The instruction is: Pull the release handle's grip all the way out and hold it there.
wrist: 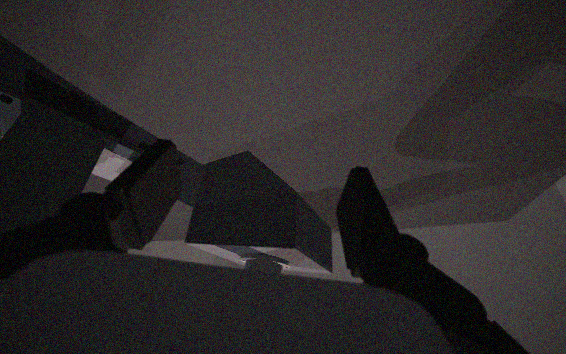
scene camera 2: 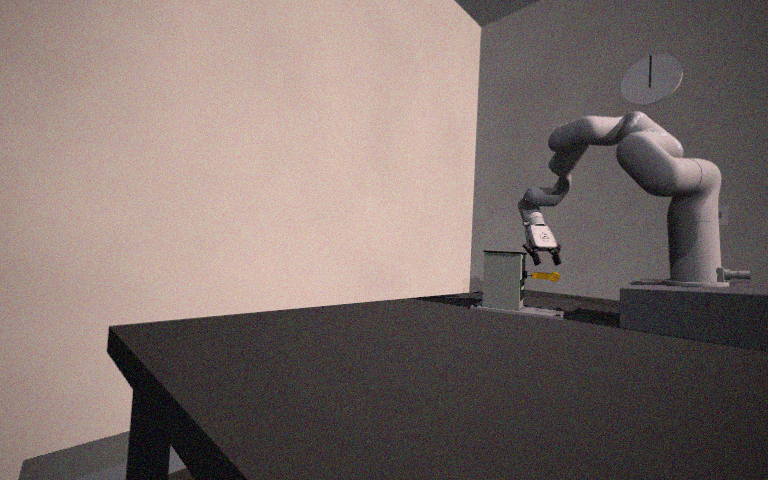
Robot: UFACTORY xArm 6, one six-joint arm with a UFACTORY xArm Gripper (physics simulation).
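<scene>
The release handle's yellow grip sticks out sideways from the right side of an upright pale housing in the scene view, joined by a short thin dark rod. My gripper is open and empty, tilted, with its fingertips pointing down. In the scene view the fingertips appear a little above the grip and apart from it, to the right of the housing's top; the exact depth between them is hard to tell. The yellow grip does not show in the dark wrist view.
A large dark table fills the foreground. The arm's base stands on a grey pedestal at the right. A round disc hangs on the wall behind. A dark angular block shows between the fingers in the wrist view.
</scene>
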